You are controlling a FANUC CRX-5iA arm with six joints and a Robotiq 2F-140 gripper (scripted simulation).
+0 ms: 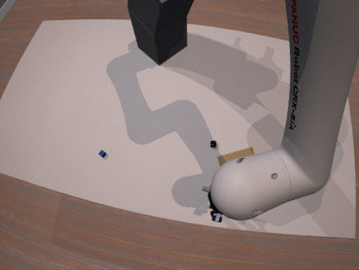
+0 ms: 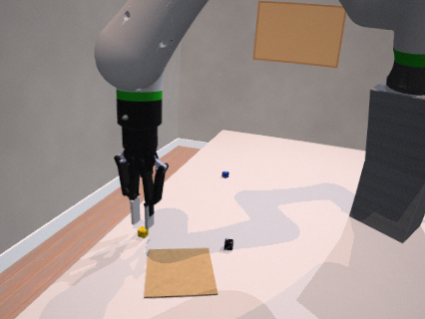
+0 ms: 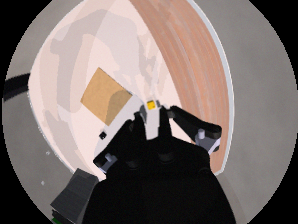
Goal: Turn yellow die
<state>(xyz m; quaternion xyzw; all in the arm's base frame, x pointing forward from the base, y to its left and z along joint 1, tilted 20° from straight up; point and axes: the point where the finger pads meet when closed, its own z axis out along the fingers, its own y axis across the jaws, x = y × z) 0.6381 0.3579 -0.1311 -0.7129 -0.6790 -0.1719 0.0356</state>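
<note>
The yellow die is 6 cm below my hand. The rest, counted from my hand: black die (21 cm behind, 6 cm below, 5 cm to the right); blue die (44 cm to the right, 7 cm behind, 6 cm below); brown mat (14 cm behind, 7 cm to the left, 6 cm below).
</note>
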